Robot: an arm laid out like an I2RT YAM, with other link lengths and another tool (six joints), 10 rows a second.
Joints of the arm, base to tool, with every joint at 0 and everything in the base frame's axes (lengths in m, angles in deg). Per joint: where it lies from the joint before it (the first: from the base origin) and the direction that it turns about. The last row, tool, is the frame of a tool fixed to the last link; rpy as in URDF.
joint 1: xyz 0 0 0.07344 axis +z
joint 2: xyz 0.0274 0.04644 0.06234 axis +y
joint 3: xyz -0.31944 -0.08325 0 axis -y
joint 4: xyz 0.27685 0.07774 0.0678 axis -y
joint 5: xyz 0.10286 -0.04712 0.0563 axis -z
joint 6: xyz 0.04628 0 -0.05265 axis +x
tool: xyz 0.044 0.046 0.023 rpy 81.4 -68.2 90
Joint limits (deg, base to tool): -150..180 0..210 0..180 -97..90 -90..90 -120..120
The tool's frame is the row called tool.
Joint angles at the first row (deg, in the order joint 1, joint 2, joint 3, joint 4, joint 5, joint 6):
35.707, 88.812, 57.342, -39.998, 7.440, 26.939
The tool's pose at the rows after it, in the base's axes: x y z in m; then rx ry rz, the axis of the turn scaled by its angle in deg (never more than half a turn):
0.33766 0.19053 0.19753 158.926 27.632 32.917
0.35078 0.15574 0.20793 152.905 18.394 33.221
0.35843 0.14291 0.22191 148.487 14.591 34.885
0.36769 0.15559 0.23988 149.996 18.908 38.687
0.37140 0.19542 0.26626 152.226 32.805 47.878
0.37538 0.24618 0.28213 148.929 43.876 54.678
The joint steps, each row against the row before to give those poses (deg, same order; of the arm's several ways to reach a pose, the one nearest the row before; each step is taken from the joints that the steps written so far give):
-6.639, -1.915, -1.313, -0.796, 5.828, 0.542
-3.678, -1.327, 0.971, -2.416, 6.881, 1.117
-1.023, -0.683, 1.766, -1.521, 4.708, 0.323
0.166, 0.370, 2.999, 0.861, -2.615, -3.380
2.629, 0.432, 3.289, 4.108, -6.401, -7.379
5.201, 3.529, 4.965, 2.670, -0.163, -4.123

